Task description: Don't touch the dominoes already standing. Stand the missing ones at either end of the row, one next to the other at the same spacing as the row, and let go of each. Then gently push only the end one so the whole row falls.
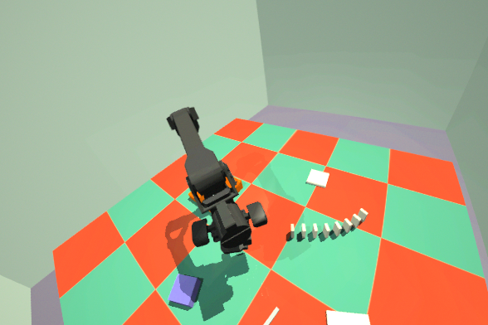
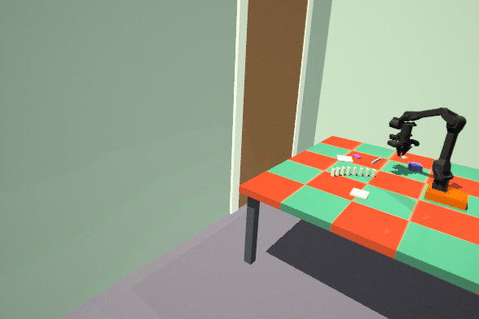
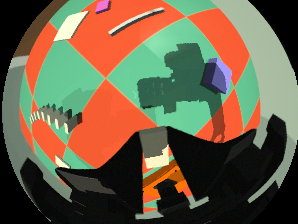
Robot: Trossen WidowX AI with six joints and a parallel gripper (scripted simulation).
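Now: gripper tip 16 cm short of the thin stick, 13 cm to the left of it and 11 cm above it. Round my gripper tip: purple block: 7 cm behind, 18 cm to the right, 10 cm below; white card: 8 cm ahead, 44 cm to the left, 11 cm below; small purple piece: 28 cm ahead, 11 cm to the right, 11 cm below.
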